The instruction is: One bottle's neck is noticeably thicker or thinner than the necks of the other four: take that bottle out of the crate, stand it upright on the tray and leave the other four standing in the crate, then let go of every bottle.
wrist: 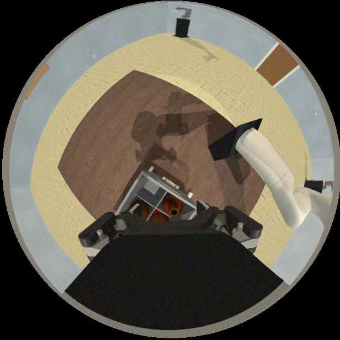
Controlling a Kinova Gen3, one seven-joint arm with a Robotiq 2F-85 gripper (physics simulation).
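Observation:
The grey crate stands on the table, partly hidden by my gripper. Its compartments hold orange-brown bottles. One bottle stands in the right part, its dark round mouth showing. Another bottle is at the left, partly behind a finger, and a third bottle shows between them at the gripper's edge. A small orange-brown bottle mouth shows through the gripper's left linkage. The necks are too hidden to compare. My gripper is open and empty, its fingers above the crate. The tray does not show.
The brown table extends beyond the crate, with the arm's shadow across it. The white robot arm and its black base are at the right. Pale fittings show on the crate's outer side. Yellow floor surrounds the table.

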